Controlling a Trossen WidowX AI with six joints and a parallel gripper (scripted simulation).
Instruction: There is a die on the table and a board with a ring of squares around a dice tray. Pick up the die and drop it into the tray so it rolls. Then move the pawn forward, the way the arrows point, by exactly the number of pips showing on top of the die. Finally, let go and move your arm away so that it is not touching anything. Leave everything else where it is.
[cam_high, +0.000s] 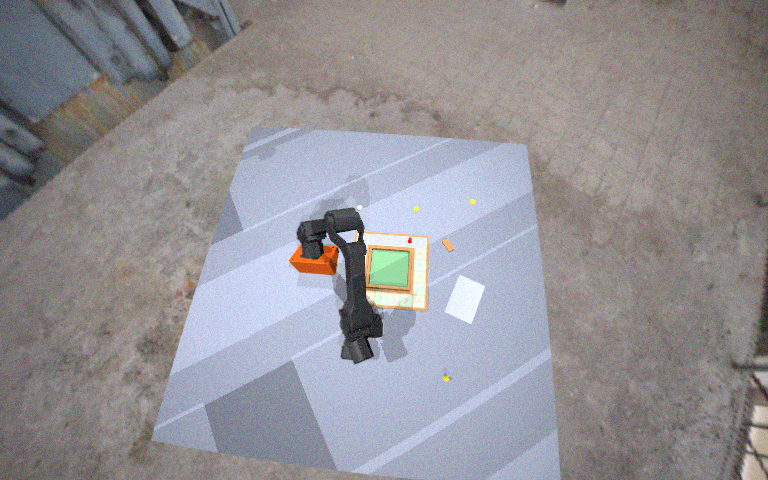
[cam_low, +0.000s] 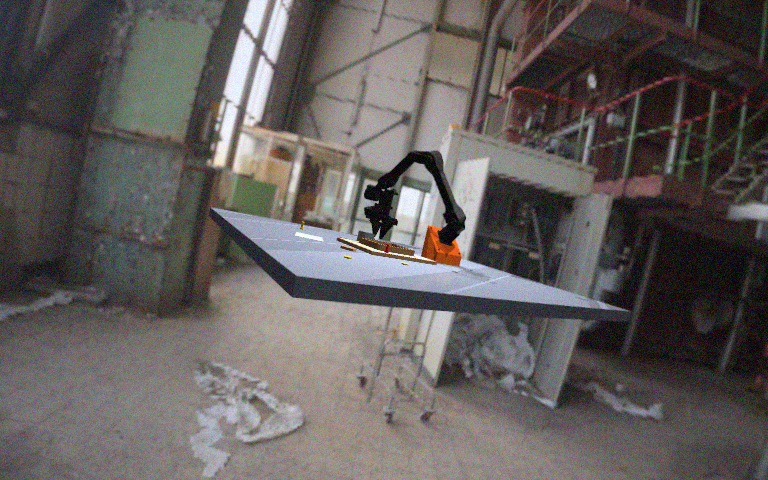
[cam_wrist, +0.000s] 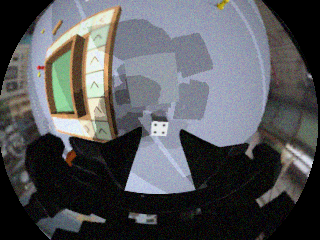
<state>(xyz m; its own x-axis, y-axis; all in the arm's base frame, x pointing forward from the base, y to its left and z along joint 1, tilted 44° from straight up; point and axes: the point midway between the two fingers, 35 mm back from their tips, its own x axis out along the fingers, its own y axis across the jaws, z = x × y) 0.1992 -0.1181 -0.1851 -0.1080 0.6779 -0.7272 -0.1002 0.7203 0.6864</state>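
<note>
My gripper tip is 20 mm above the white cube. Round my gripper tip: green dice tray (240 mm to the left, 60 mm ahead, 30 mm below); then red pawn (360 mm to the left, 120 mm ahead, 10 mm below); then white card (350 mm ahead, 180 mm to the left, 30 mm below).
</note>
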